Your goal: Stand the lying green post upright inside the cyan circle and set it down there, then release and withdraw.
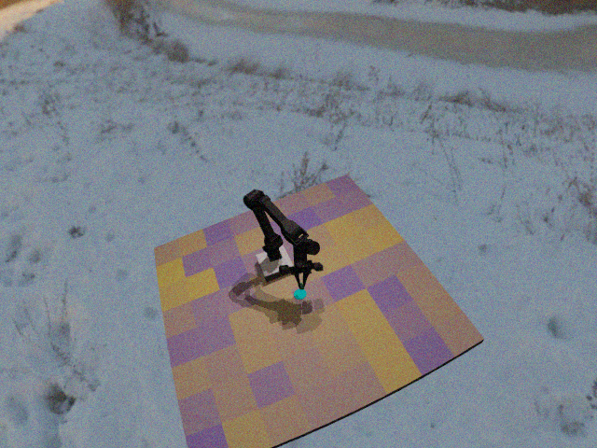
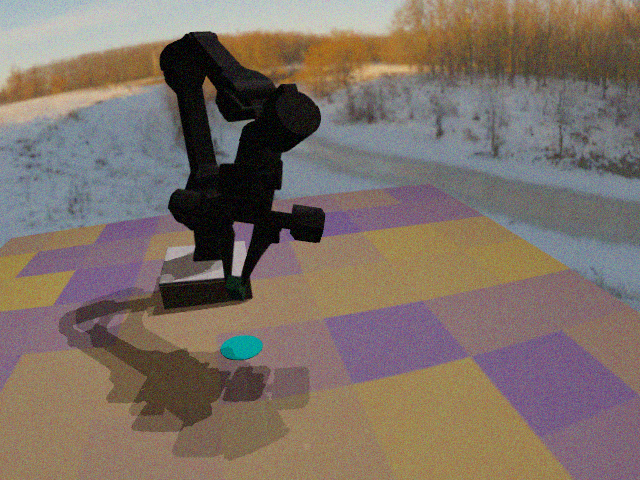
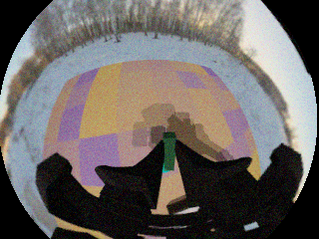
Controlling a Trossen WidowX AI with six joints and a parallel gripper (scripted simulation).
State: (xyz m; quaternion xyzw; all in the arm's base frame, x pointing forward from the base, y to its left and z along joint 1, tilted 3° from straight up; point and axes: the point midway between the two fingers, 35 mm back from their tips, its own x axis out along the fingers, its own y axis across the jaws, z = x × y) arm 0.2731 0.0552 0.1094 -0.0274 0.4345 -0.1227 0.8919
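Right now my gripper tip is 5 cm past the cyan circle, 1 cm to the left of it and 12 cm above it. The rest, counted from my gripper tip: green post: 2 cm behind, 1 cm below.
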